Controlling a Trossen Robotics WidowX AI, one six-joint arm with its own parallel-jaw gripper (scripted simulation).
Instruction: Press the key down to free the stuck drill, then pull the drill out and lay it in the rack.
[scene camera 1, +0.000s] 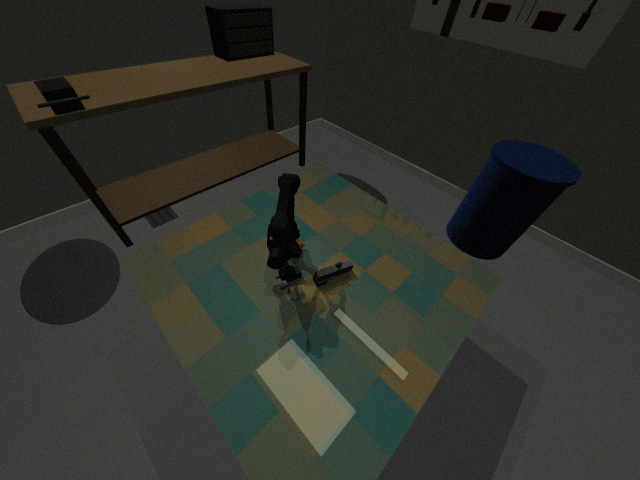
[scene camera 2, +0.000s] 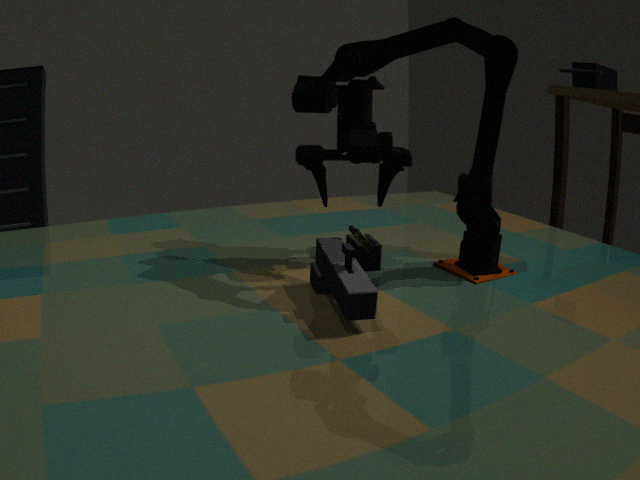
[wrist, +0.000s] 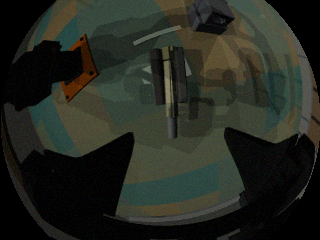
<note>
My gripper (scene camera 2: 352, 206) is open and holds nothing. Further things: a drill (wrist: 170, 79), a dark rack (scene camera 2: 370, 260) and a long grey block (scene camera 2: 357, 297).
My gripper also shows in the wrist view (wrist: 181, 134). The dark rack shows as well in the wrist view (wrist: 157, 63).
</note>
